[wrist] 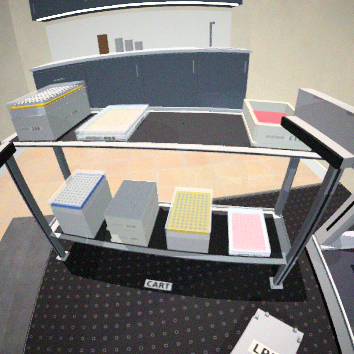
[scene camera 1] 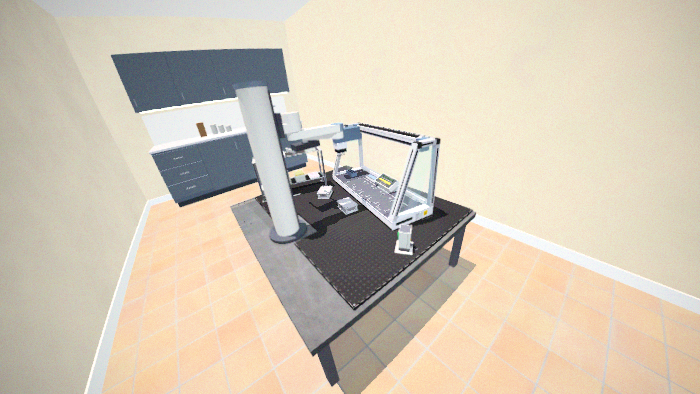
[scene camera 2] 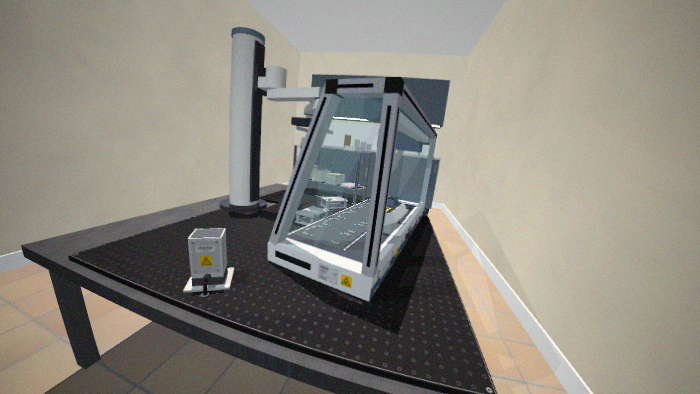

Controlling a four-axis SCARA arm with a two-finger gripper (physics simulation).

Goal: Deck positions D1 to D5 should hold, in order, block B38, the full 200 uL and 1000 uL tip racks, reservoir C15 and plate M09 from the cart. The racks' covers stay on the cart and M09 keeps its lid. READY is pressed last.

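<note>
Enclosure frame post present. Gripper holding nothing.
</note>
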